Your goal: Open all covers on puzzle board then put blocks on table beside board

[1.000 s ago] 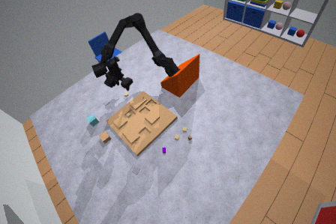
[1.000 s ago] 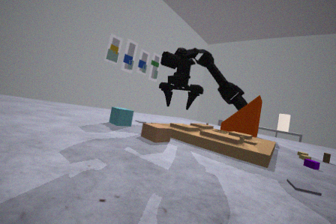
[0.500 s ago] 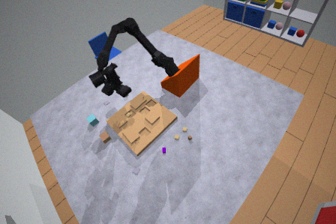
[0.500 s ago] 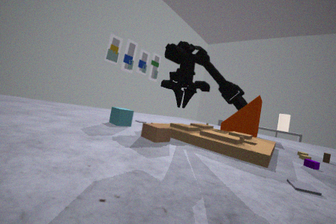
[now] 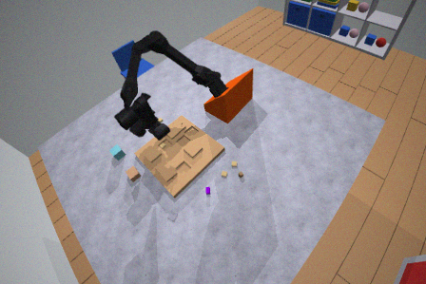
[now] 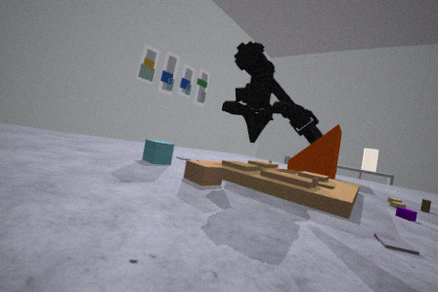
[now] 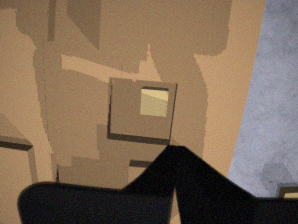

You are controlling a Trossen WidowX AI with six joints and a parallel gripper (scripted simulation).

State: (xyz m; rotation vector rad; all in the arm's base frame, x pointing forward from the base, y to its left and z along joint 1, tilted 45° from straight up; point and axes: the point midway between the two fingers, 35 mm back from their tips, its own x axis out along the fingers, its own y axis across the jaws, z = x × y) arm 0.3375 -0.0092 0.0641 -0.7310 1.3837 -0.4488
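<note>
My gripper tip is 20 mm past the tan puzzle board, 80 mm to the right of it and 60 mm above it. The rest, counted from my gripper tip: cyan block (190 mm ahead, 100 mm to the right, 60 mm below); small brown block (160 mm behind, 360 mm to the left, 70 mm below); purple block (20 mm behind, 320 mm to the left, 70 mm below).
</note>
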